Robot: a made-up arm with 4 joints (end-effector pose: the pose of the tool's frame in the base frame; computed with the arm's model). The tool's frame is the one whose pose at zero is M.
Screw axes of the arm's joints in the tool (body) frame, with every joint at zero. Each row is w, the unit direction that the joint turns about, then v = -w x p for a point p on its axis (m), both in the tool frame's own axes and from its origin. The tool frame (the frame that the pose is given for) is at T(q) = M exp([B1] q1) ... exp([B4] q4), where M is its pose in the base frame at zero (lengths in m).
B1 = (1, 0, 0, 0, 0.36, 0.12)
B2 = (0, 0, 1, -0.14, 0.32, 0)
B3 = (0, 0, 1, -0.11, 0.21, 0)
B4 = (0, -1, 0, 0.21, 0, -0.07)
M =
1 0 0 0.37
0 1 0 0.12
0 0 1 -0.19
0 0 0 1
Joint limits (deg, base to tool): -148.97..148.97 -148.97..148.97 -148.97..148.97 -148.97..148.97
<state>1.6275 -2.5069 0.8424 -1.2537</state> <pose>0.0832 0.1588 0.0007 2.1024 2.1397 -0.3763</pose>
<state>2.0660 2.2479 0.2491 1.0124</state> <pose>-0.4449 0.1814 0.5089 -1.2871 2.1506 -0.7966</pose>
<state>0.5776 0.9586 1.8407 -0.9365</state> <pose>-0.0136 0.1249 -0.0089 -1.0310 -0.4758 2.3278</pose>
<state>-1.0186 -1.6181 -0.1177 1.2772</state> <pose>0.1076 -0.5533 0.5384 -1.7873 -1.7460 -0.9539</pose>
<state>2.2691 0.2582 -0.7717 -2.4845</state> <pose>0.3832 -0.0652 0.1559 -1.1458 -1.3743 -2.3698</pose>
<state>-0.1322 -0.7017 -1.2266 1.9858</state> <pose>0.0813 -0.5874 0.1176 -1.9105 -1.3673 -1.1245</pose>
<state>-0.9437 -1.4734 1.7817 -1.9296</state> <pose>0.1600 -0.0022 0.1548 -0.9130 1.8922 -0.7221</pose>
